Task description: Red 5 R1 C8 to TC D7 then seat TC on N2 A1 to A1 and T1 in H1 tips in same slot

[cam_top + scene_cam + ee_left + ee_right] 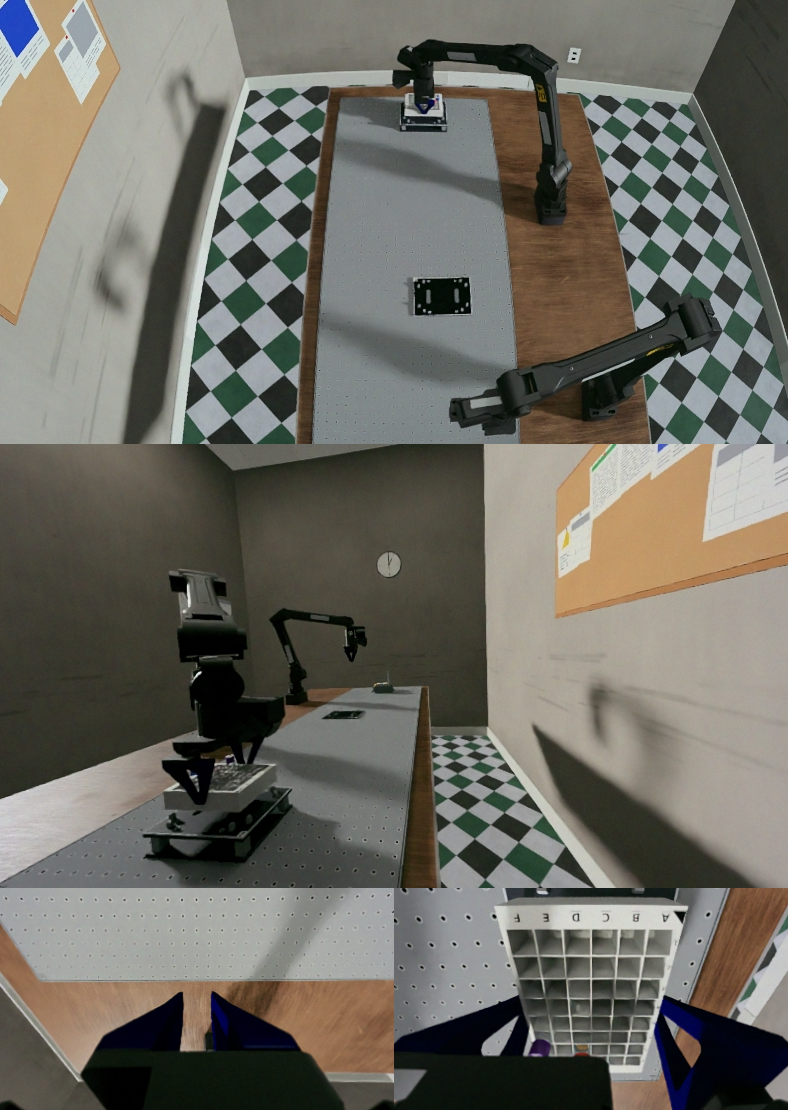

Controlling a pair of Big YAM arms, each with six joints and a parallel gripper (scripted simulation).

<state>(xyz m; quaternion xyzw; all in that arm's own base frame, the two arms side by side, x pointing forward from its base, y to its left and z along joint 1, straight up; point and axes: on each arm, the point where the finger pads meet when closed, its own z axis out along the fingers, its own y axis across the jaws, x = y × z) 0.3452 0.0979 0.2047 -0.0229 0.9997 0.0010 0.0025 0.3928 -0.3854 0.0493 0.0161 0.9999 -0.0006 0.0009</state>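
The white well rack lies right at my right hand. Round my right hand: black raised nest: 5 cm below.
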